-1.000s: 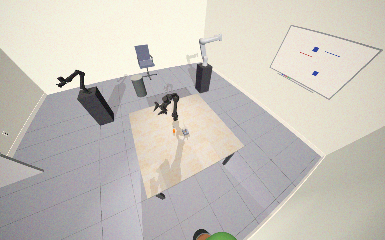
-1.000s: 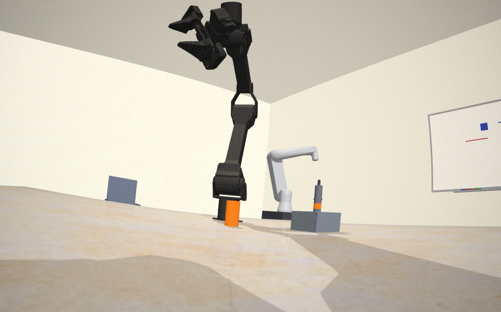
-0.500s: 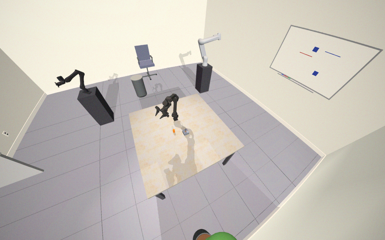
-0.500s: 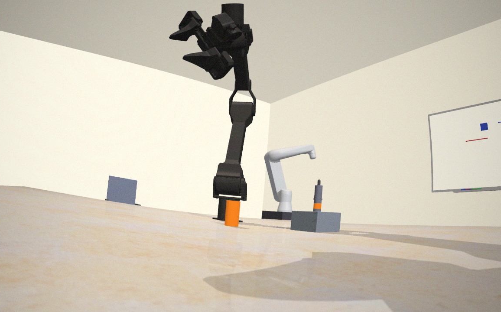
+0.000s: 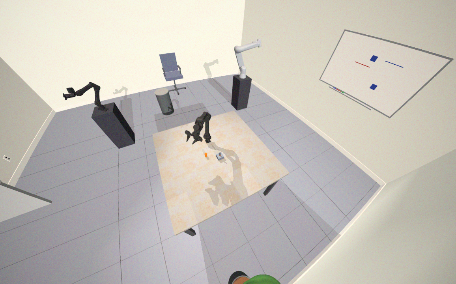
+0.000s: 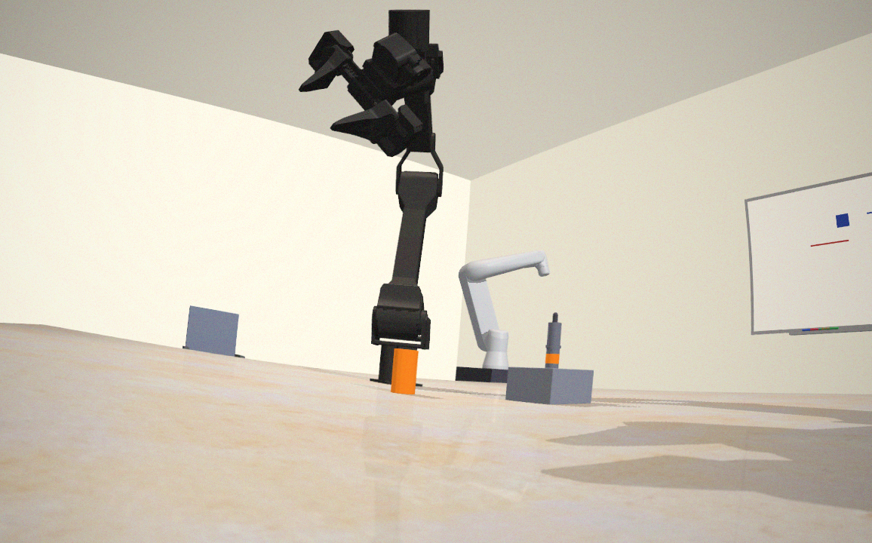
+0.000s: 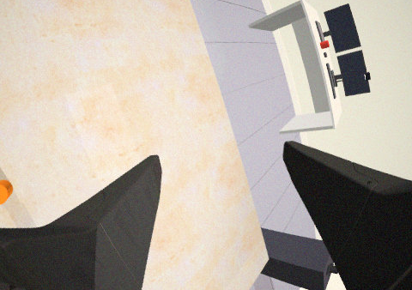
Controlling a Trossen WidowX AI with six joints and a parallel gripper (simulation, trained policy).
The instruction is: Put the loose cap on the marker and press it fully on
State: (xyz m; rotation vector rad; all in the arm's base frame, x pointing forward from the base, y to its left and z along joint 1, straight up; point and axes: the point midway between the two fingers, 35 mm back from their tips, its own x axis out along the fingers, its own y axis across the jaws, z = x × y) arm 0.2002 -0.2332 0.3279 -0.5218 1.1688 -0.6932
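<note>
Right now my gripper tip is 280 mm above the orange cap, 150 mm to the right of it and 10 mm short of it. The rest, counted from my gripper tip: grey holder block (290 mm to the left, 290 mm below, 100 mm ahead).
</note>
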